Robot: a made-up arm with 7 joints.
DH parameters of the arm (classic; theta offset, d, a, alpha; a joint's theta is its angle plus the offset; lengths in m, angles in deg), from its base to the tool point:
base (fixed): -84.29 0 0.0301 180
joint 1: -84.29 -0.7 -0.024 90
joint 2: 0 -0.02 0 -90
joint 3: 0 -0.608 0.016 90
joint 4: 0 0.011 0.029 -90
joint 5: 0 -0.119 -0.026 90
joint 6: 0 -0.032 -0.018 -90
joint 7: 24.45 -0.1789 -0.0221 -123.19
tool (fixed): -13.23 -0.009 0 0
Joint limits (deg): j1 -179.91..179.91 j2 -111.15..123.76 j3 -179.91..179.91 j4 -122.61..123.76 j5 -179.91..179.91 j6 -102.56..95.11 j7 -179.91..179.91
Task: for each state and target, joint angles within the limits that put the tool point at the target. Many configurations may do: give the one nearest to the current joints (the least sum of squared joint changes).
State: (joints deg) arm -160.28 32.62 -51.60 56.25 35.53 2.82 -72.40
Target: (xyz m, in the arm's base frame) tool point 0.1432 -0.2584 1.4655
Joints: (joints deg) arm -179.46 -16.28 -64.31 66.26 38.96 1.11 -71.22
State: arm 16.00 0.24 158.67 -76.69 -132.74 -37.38 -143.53
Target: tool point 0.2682 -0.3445 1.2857
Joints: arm 48.09 13.30 179.91 -103.79 -139.02 -17.40 -146.22
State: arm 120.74 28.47 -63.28 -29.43 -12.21 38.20 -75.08
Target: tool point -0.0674 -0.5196 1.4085
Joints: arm 106.30 32.45 -64.65 -11.12 -13.06 57.77 -76.49
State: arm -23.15 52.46 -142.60 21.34 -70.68 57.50 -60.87
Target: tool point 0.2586 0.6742 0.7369
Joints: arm -58.19 102.66 -121.31 37.37 -60.76 59.56 -62.69
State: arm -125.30 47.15 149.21 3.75 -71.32 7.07 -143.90
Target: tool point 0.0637 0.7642 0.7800
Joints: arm -102.96 93.97 133.27 34.26 -73.03 33.15 -147.41
